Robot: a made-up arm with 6 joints. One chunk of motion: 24 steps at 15 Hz.
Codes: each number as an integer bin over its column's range. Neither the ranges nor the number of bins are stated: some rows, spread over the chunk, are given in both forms.
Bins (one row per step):
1: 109 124 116 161 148 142
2: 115 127 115 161 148 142
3: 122 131 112 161 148 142
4: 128 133 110 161 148 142
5: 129 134 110 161 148 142
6: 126 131 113 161 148 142
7: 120 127 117 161 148 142
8: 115 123 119 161 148 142
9: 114 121 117 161 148 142
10: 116 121 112 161 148 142
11: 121 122 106 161 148 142
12: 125 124 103 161 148 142
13: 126 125 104 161 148 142
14: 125 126 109 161 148 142
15: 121 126 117 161 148 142
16: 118 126 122 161 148 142
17: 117 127 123 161 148 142
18: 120 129 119 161 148 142
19: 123 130 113 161 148 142
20: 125 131 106 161 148 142
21: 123 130 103 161 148 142
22: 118 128 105 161 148 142
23: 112 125 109 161 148 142
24: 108 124 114 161 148 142
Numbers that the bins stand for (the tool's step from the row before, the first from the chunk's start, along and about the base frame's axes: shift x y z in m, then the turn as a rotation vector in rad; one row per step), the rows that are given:
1: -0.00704 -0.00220 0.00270 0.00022 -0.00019 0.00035
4: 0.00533 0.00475 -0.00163 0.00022 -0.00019 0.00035
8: -0.00314 -0.00298 0.00487 0.00022 -0.00019 0.00035
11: 0.00077 -0.00375 -0.00451 0.00022 -0.00019 0.00035
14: 0.00337 -0.00066 -0.00235 0.00022 -0.00019 0.00035
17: -0.00184 0.00011 0.00775 0.00022 -0.00019 0.00035
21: 0.00207 0.00243 -0.00668 0.00022 -0.00019 0.00035
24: -0.00769 -0.00220 0.00126 0.00022 -0.00019 0.00035
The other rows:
2: -0.00314 0.00011 0.00198 0.00022 -0.00019 0.00035
3: 0.00142 0.00320 -0.00018 0.00022 -0.00019 0.00035
5: 0.00598 0.00552 -0.00163 0.00022 -0.00019 0.00035
6: 0.00402 0.00320 0.00054 0.00022 -0.00019 0.00035
7: 0.00012 0.00011 0.00342 0.00022 -0.00019 0.00035
9: -0.00379 -0.00452 0.00342 0.00022 -0.00019 0.00035
10: -0.00249 -0.00452 -0.00018 0.00022 -0.00019 0.00035
12: 0.00337 -0.00220 -0.00668 0.00022 -0.00019 0.00035
13: 0.00402 -0.00143 -0.00596 0.00022 -0.00019 0.00035
15: 0.00077 -0.00066 0.00342 0.00022 -0.00019 0.00035
16: -0.00118 -0.00066 0.00703 0.00022 -0.00019 0.00035
18: 0.00012 0.00166 0.00487 0.00022 -0.00019 0.00035
19: 0.00207 0.00243 0.00054 0.00022 -0.00019 0.00035
20: 0.00337 0.00320 -0.00451 0.00022 -0.00019 0.00035
22: -0.00118 0.00089 -0.00524 0.00022 -0.00019 0.00035
23: -0.00509 -0.00143 -0.00235 0.00022 -0.00019 0.00035

